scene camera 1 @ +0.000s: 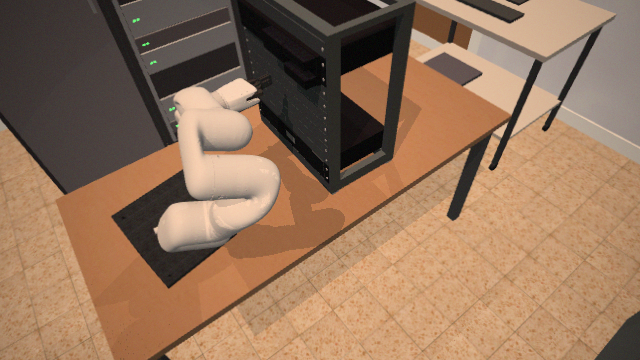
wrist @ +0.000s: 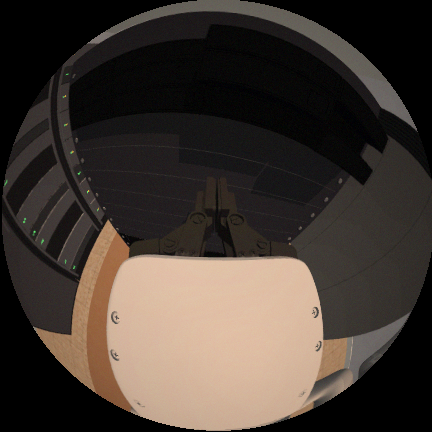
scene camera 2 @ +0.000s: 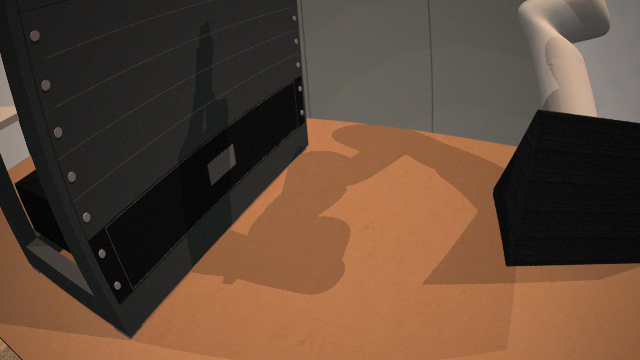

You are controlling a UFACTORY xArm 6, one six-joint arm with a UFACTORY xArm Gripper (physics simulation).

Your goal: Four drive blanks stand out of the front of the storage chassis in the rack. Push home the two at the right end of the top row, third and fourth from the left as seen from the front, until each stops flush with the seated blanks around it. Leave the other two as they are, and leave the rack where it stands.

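Frame: origin at the arm's base, x right, y down, z ahead, level; centimetres.
Where they show: gripper, fingertip midpoint: (scene camera 1: pixel 270 78) (wrist: pixel 214 189); arm's base, origin of the base link: (scene camera 2: pixel 576 164).
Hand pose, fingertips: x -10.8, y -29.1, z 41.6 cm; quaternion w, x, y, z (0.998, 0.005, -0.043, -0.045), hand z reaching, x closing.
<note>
Each offset is from my fingertips to the centre of the thing. "spot": to the spot under its first point. Level surfaces: height alone.
The rack (scene camera 1: pixel 335 115) (scene camera 2: pixel 145 300) stands upright on the table. Near the top of its front, dark drive blanks @(dz +6.9, dx +13.5, dy -13.2 cm) (scene camera 1: pixel 292 45) stand out in the upper row. A lower dark block @(spot: dz +1.9, dx +16.0, dy -8.8 cm) (scene camera 1: pixel 302 75) stands out beneath them towards the right end; it also seems to show at the right in the wrist view (wrist: pixel 350 150). Dark surfaces blend, so the single blanks and their depths cannot be told apart. My gripper (scene camera 1: pixel 270 79) (wrist: pixel 214 189) is shut and empty, in front of the plain panels below and left of the protruding blocks. Contact with the panels cannot be told. The gripper does not show in scene camera 2.
The wooden table @(dy +39.8 cm) (scene camera 1: pixel 380 185) (scene camera 2: pixel 400 315) carries the rack and the black base mat (scene camera 1: pixel 150 240). A server cabinet (scene camera 1: pixel 192 70) (wrist: pixel 37 200) with green lights stands behind, near the gripper. A black block (scene camera 2: pixel 575 195) shows at the right in scene camera 2. Another table (scene camera 1: pixel 560 30) stands beyond the rack.
</note>
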